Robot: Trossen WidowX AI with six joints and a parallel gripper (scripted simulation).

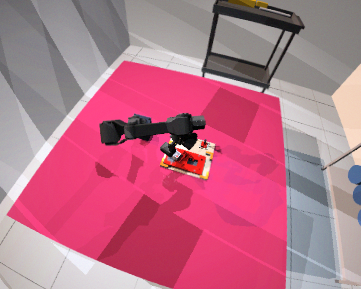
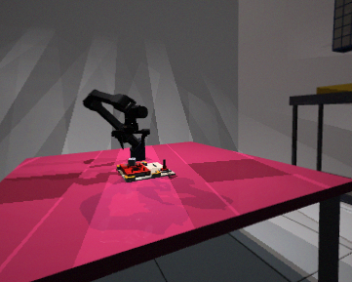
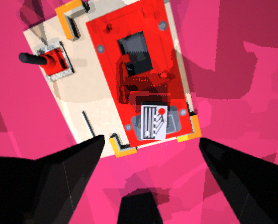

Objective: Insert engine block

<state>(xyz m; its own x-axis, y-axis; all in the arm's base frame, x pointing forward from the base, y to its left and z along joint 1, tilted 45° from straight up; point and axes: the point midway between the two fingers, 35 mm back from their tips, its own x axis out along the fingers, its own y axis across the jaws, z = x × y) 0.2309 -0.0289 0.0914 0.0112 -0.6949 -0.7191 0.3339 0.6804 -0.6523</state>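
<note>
The grey engine block is 70 mm below my gripper tip. From my gripper tip the other things lie so: cream base plate (90 mm below, 70 mm ahead, 30 mm to the left); black peg (130 mm ahead, 120 mm to the left, 70 mm below).
</note>
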